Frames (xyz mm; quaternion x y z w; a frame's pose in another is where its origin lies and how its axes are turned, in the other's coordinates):
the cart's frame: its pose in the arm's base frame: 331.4 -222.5 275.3 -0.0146 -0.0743 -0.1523 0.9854
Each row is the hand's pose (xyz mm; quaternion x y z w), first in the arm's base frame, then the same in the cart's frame.
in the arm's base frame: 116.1 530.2 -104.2 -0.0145 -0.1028 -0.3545 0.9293
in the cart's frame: -484.5 654.7 -305.9 -0.0114 -0.0293 -0.2082 0.9776
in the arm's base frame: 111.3 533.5 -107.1 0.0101 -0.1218 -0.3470 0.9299
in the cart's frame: -490.4 656.4 -307.9 0.0163 -0.0443 -0.2028 0.9781
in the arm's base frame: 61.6 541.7 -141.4 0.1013 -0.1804 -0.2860 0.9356
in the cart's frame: -544.9 649.4 -334.3 0.1197 -0.0887 -0.1495 0.9775
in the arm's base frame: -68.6 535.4 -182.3 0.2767 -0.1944 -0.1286 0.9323
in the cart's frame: -671.9 604.3 -356.6 0.3063 -0.0783 -0.0081 0.9487
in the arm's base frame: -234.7 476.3 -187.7 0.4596 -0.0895 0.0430 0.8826
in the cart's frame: -811.7 497.8 -341.4 0.4826 0.0468 0.1413 0.8631
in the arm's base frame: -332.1 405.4 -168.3 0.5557 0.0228 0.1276 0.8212
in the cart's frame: -879.4 400.6 -312.0 0.5656 0.1663 0.2099 0.7800
